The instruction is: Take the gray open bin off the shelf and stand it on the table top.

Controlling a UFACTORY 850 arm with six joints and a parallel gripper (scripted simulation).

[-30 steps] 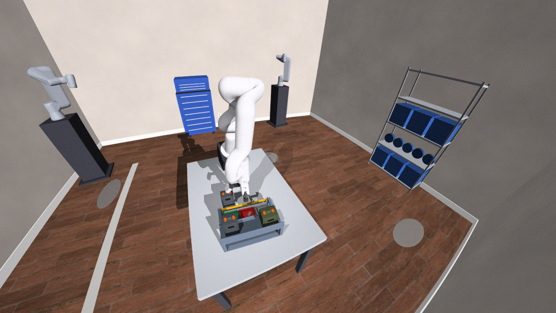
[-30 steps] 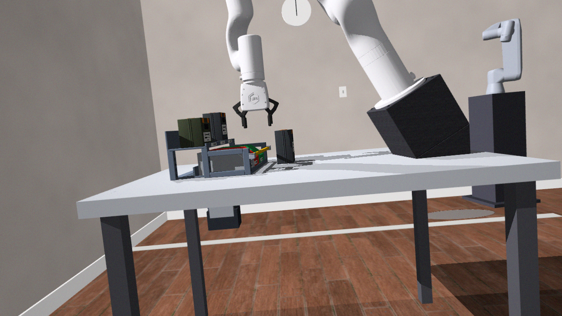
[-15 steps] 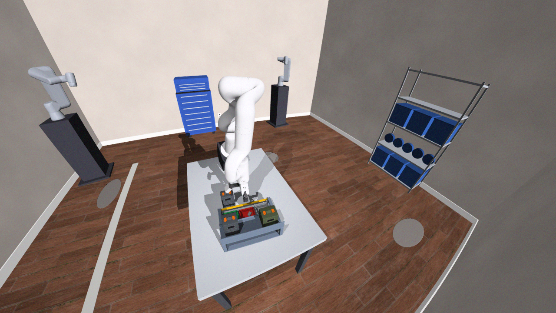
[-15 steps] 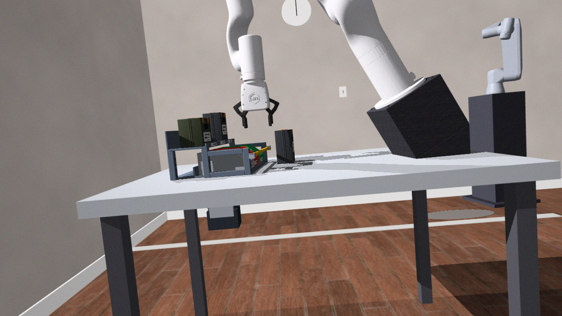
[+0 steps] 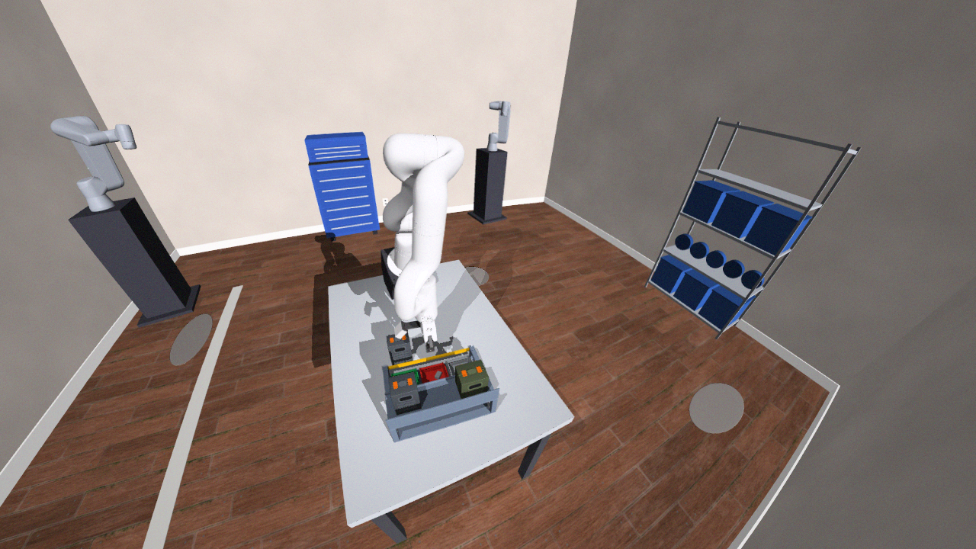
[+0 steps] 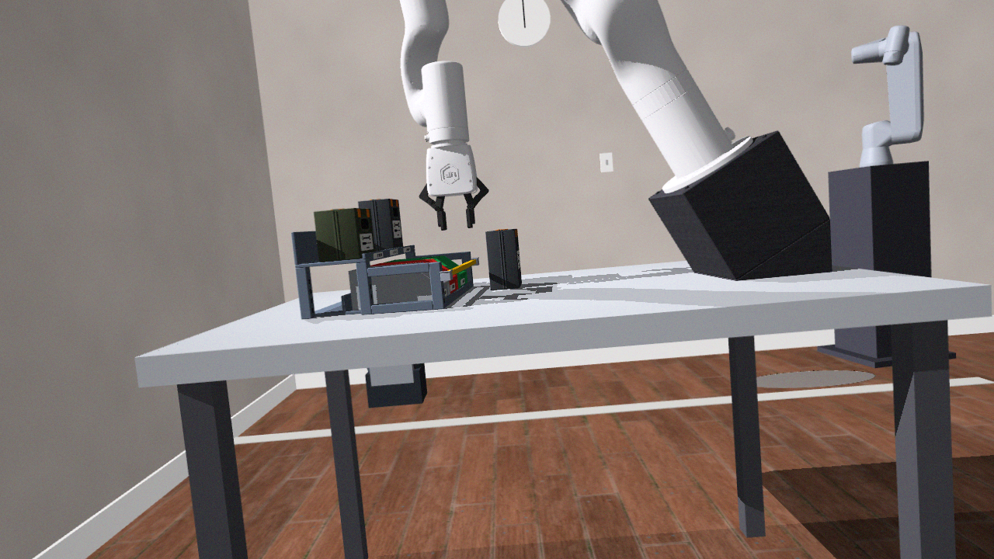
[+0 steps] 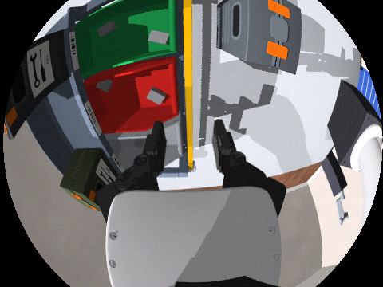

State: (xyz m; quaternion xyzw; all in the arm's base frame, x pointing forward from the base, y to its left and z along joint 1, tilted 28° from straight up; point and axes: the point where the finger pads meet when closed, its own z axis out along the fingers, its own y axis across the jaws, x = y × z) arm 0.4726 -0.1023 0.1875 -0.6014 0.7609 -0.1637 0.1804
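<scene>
My gripper is now 10 cm above the yellow strip. The rest, counted from my hand: red bin (12 cm below, 10 cm ahead, 3 cm to the right); green bin (13 cm to the right, 12 cm below, 7 cm ahead); gray bin (13 cm ahead, 12 cm below, 8 cm to the left).
</scene>
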